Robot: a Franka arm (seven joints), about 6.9 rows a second.
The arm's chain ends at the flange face. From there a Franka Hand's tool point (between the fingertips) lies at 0.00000 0.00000 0.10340 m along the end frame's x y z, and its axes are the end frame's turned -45 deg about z.
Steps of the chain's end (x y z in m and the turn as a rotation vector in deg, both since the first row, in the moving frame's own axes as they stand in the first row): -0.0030, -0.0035, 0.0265, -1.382, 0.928, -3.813; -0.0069, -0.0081, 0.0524, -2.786, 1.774, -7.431; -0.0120, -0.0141, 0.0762, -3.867, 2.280, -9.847; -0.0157, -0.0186, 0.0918, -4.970, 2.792, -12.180
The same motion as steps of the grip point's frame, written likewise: -0.0001, -0.0016, 0.0265, -1.633, -0.321, -3.813; -0.0001, -0.0047, 0.0522, -3.224, -0.716, -7.431; 0.0001, -0.0105, 0.0759, -4.347, -1.122, -9.847; 0.0003, -0.0141, 0.0913, -5.489, -1.540, -12.180
